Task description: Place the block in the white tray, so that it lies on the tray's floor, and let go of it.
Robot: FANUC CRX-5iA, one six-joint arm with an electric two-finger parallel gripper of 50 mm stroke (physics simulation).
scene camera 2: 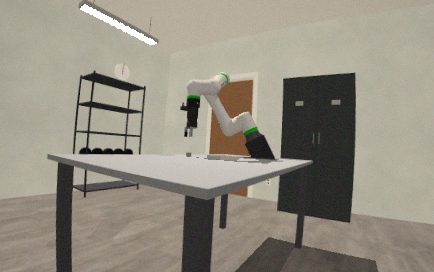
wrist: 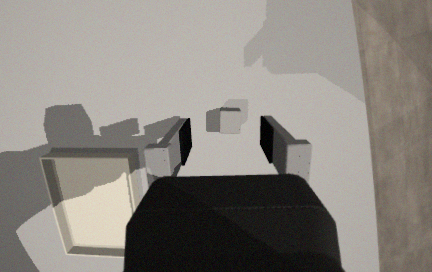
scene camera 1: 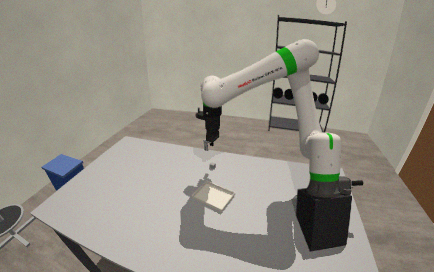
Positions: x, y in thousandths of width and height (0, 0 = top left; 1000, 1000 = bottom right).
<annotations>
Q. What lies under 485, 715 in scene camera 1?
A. A white tray.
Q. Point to a white tray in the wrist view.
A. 216, 719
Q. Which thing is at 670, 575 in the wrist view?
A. My gripper.
</annotations>
